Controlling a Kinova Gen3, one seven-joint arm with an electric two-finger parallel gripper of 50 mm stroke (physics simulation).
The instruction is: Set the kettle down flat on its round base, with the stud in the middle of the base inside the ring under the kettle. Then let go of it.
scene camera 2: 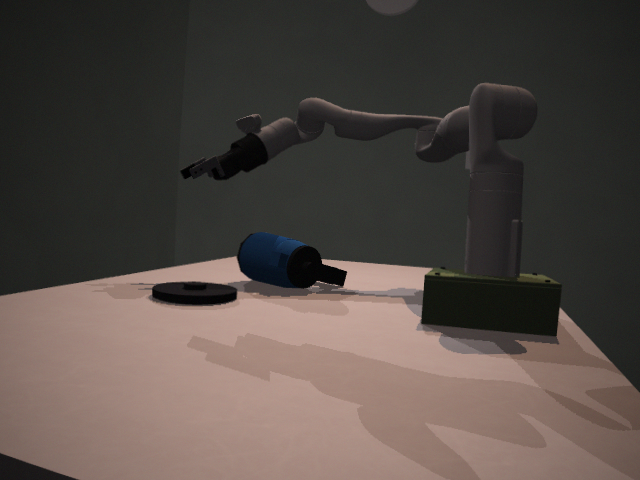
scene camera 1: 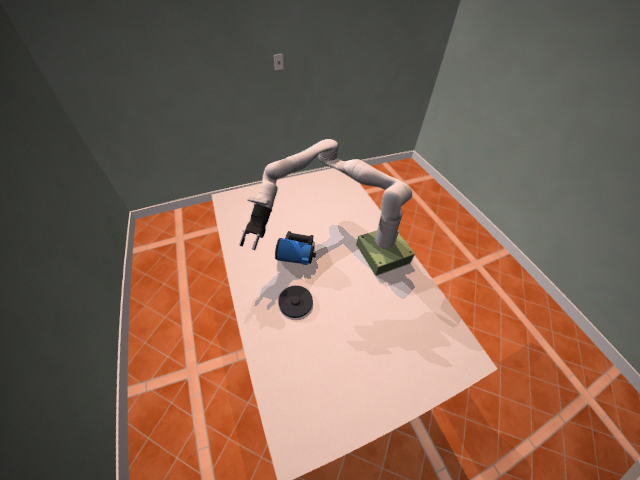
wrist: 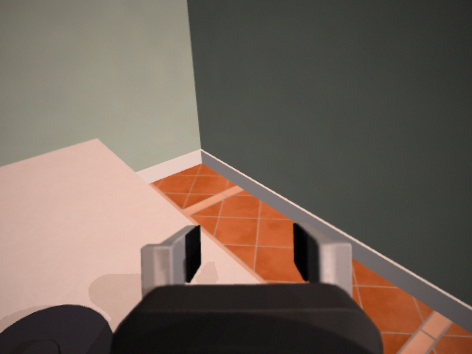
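The blue kettle [scene camera 1: 293, 250] [scene camera 2: 266, 258] lies on its side on the table, apart from the base. Its black lid end [scene camera 2: 303, 267] faces the robot's mount, and its black handle [scene camera 1: 299, 238] [scene camera 2: 333, 275] shows beside the body. The ring under the kettle is hidden. The round black base [scene camera 1: 295, 313] [scene camera 2: 194, 296] [wrist: 75, 325] lies flat, with its stud [scene camera 1: 295, 302] [scene camera 2: 194, 285] uncovered. My gripper [scene camera 1: 248, 246] [scene camera 2: 188, 174] [wrist: 247, 244] is open and empty, well above the table and apart from the kettle. The kettle does not show in the wrist view.
The green mount [scene camera 1: 385, 252] [scene camera 2: 491, 304] of the arm stands to the right of the kettle. The pale table [scene camera 1: 336, 403] [scene camera 2: 129, 392] [wrist: 60, 215] has an edge near the gripper's side, with tiled floor [scene camera 1: 160, 310] [wrist: 235, 230] beyond it. Grey-green walls [scene camera 1: 180, 103] [wrist: 325, 100] surround it.
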